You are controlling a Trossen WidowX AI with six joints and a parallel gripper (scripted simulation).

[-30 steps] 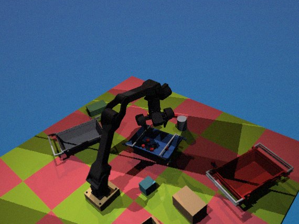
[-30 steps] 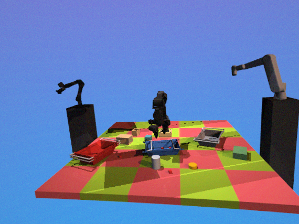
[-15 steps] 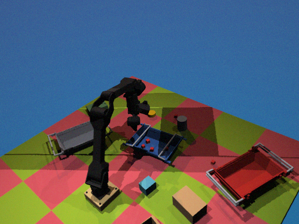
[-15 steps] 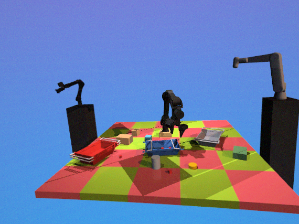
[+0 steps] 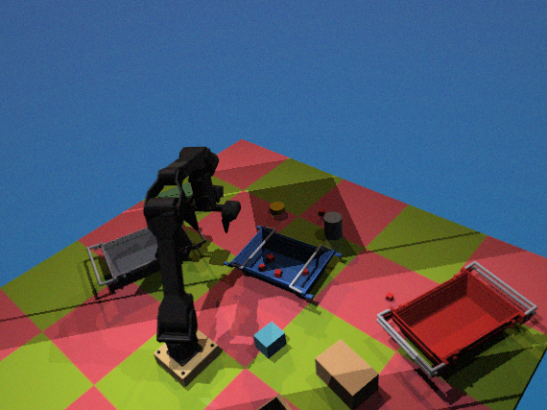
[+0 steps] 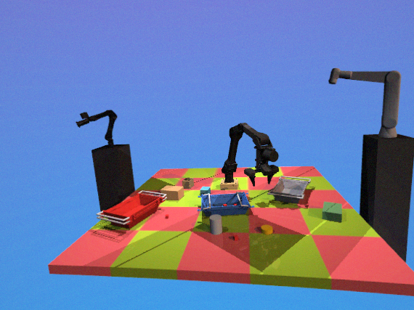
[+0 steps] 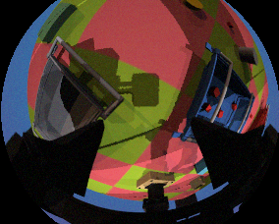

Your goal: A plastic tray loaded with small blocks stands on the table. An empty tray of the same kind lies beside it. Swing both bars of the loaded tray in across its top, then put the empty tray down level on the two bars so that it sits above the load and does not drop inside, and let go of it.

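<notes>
Now: the grey tray 130 mm behind my gripper tip, 170 mm to the left of it and 70 mm below it. Round my gripper tip: yellow disc (280 mm ahead, 100 mm below); grey cylinder (290 mm ahead, 220 mm to the right, 80 mm below); green box (120 mm ahead, 330 mm to the left, 90 mm below).
</notes>
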